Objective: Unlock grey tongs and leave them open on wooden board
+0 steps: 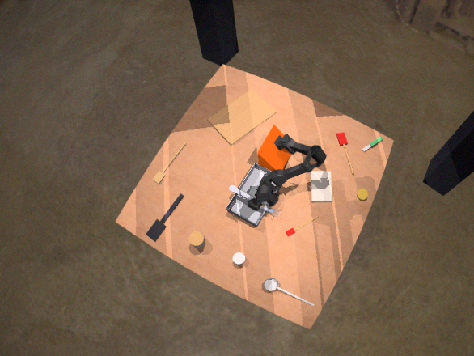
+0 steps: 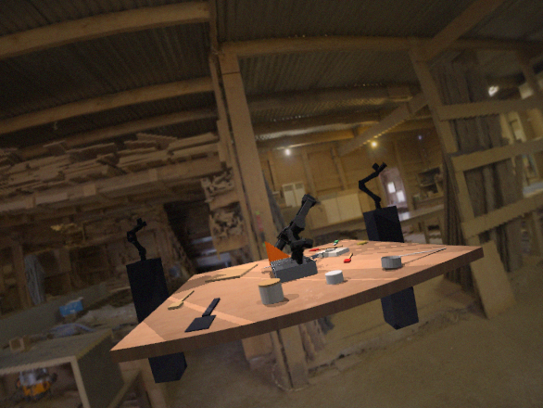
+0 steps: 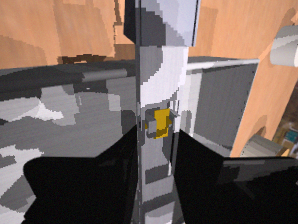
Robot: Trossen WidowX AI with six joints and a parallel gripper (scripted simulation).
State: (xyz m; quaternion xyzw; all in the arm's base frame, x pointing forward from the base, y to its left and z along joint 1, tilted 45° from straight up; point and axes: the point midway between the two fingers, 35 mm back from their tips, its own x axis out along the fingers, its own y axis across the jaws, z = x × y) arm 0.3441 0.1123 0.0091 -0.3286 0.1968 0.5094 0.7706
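My gripper tip is 60 mm past the grey roasting tin and 50 mm to the left of it. The rest, counted from my gripper tip: yellow lock piece (30 mm above, 20 mm to the left, 20 mm behind); then white puck (280 mm ahead, 80 mm to the left, 20 mm below); then jar (330 mm ahead, 160 mm to the right).
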